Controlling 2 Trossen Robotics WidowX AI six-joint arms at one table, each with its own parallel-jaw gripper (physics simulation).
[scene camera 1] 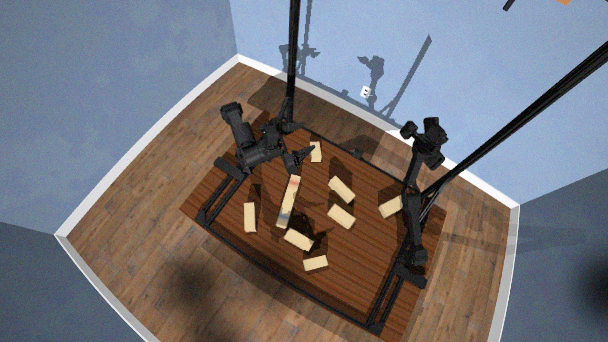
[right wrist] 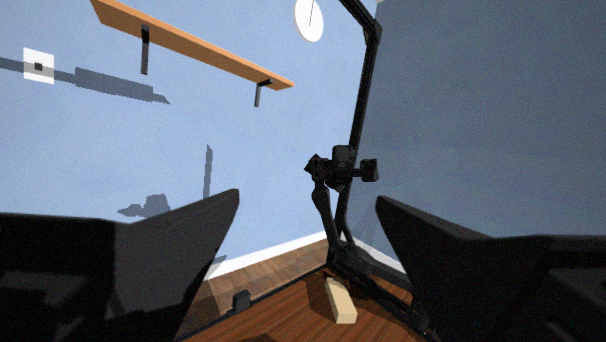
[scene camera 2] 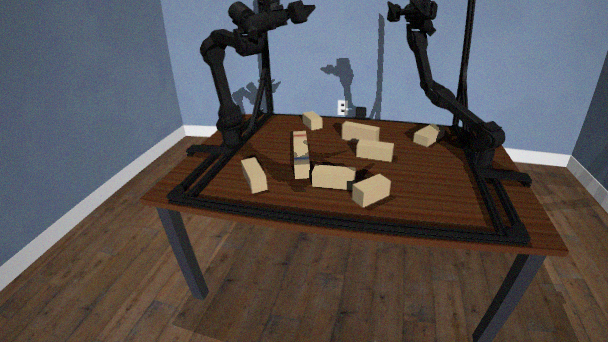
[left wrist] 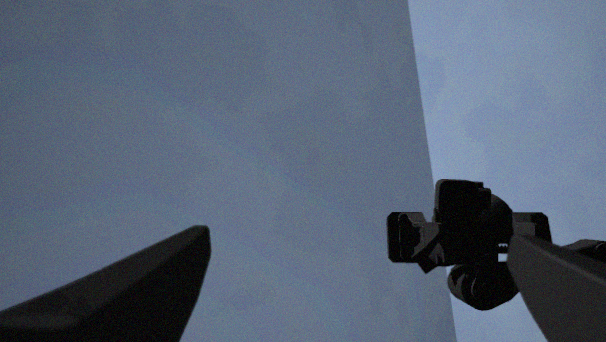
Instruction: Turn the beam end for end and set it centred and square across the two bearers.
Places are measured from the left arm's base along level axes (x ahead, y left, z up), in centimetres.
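Pixels of known places: left gripper, fingertip midpoint: [scene camera 1: 410, 144] [right wrist: 358, 160] [scene camera 2: 399, 1] [left wrist: 356, 243]; right gripper, fingertip midpoint: [scene camera 1: 309, 134] [right wrist: 308, 198] [scene camera 2: 305, 8] [left wrist: 487, 228]; left arm's base at its link origin: [scene camera 1: 405, 257] [right wrist: 417, 319] [scene camera 2: 481, 163]; right arm's base at its link origin: [scene camera 2: 231, 142].
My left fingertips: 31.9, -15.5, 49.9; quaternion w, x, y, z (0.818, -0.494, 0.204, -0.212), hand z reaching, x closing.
Ahead of a thing's pixels: the offset from my left fingertips to its top centre, as dx, dy, dz. "spot": to the spot under its first point. Level surfaces: height alone.
The beam @(+30.6, +20.6, -46.8) [scene camera 1: 288, 201] [scene camera 2: 300, 154] is a long pale plank with a red stripe near its far end and a blue stripe near its near end. It lies on the table @(dz -51.8) [scene camera 1: 367, 258] [scene camera 2: 425, 190], left of two parallel pale blocks @(+12.0, +2.3, -45.5) [scene camera 1: 341, 188] @(+5.8, +14.0, -47.1) [scene camera 1: 341, 216] [scene camera 2: 360, 130] [scene camera 2: 374, 150]. My right gripper [scene camera 1: 300, 157] [scene camera 2: 301, 9] [right wrist: 308, 198] is open and empty, high above the beam's far end. My left gripper [scene camera 1: 420, 126] [scene camera 2: 402, 10] is open and empty, raised high at the table's right side. The left wrist view shows one of its fingers [left wrist: 173, 278] against the wall.
Loose pale blocks lie about: one at the left [scene camera 1: 250, 217] [scene camera 2: 254, 174], one at the back @(spot: +33.3, -8.7, -47.1) [scene camera 1: 315, 151] [scene camera 2: 312, 120], two near the beam's blue end @(spot: +17.2, +34.1, -47.1) [scene camera 1: 298, 239] @(spot: +5.7, +39.0, -46.8) [scene camera 1: 315, 262] [scene camera 2: 333, 176] [scene camera 2: 371, 190], one by the left arm's base [scene camera 1: 390, 206] [scene camera 2: 426, 135] [right wrist: 340, 300]. A black frame rail [scene camera 1: 224, 197] edges the table.
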